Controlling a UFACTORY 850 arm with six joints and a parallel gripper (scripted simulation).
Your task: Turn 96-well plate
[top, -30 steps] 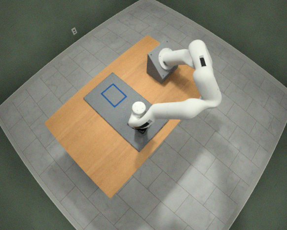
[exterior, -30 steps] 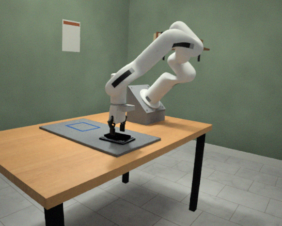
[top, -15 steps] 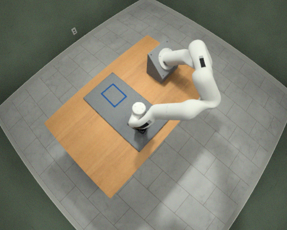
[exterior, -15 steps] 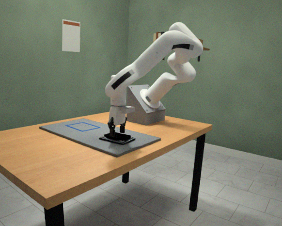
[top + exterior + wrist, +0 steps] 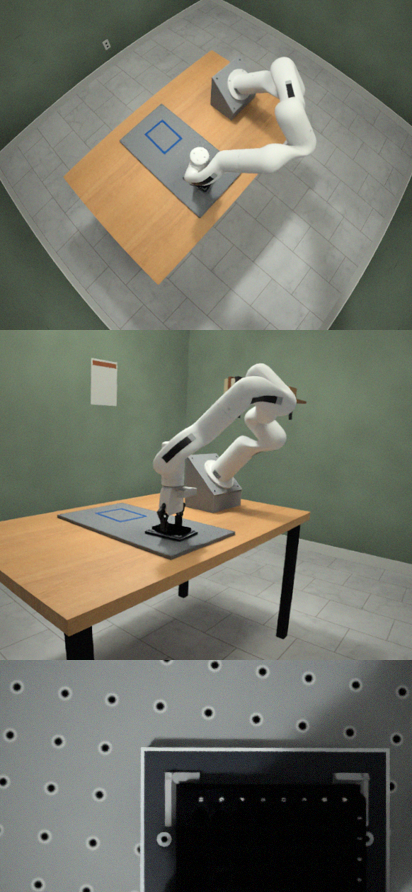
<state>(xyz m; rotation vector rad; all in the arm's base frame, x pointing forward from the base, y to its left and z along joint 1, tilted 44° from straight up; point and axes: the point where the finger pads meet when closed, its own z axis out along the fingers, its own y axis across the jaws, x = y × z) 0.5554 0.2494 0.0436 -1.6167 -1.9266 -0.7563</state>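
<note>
My gripper is now 10 mm above the 96-well plate. From my hand the other things lie so: plate nest N1 (20 mm below).
</note>
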